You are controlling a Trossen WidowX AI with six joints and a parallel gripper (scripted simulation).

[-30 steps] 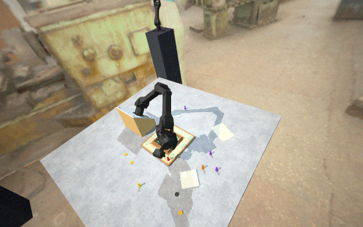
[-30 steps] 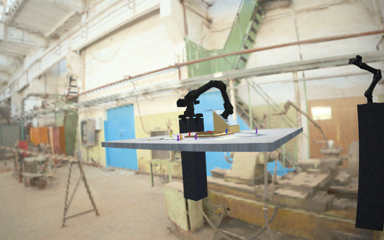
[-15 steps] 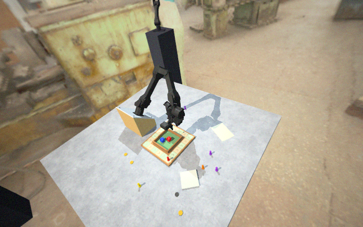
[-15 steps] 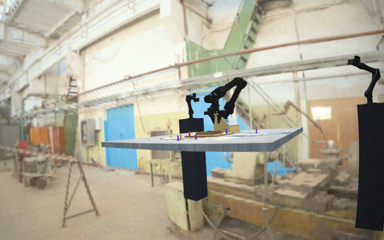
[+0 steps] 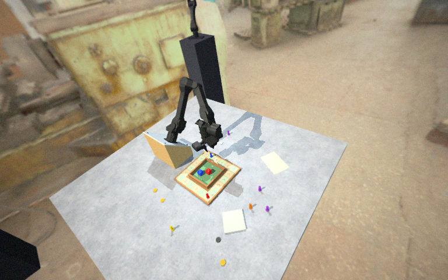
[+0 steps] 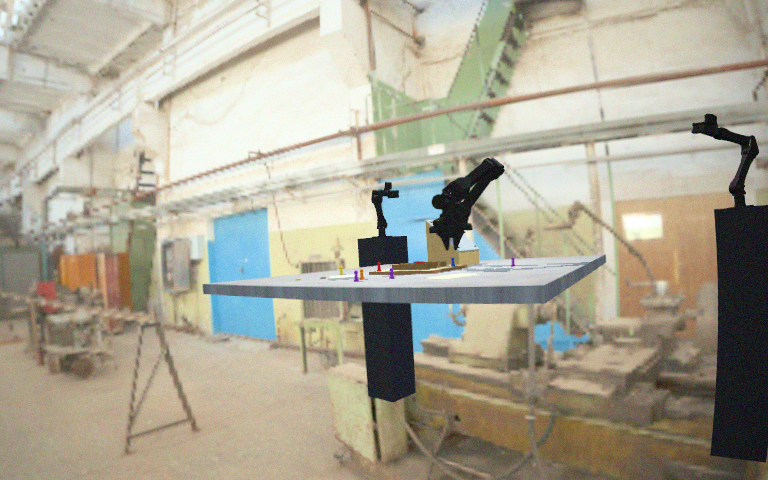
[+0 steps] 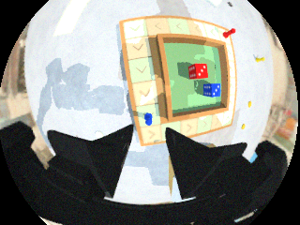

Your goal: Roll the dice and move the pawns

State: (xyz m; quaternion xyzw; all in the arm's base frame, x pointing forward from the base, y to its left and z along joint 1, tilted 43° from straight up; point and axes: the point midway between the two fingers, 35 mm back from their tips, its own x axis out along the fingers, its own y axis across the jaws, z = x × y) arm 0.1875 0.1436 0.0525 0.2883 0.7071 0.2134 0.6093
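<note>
Right now the blue pawn is 50 mm below my gripper tip and 10 mm behind it. Also, from my gripper tip: red pawn (210 mm to the right, 200 mm ahead, 50 mm below); yellow pawn (440 mm to the right, 190 mm ahead, 60 mm below); orange pawn (400 mm ahead, 100 mm to the right, 60 mm below).
</note>
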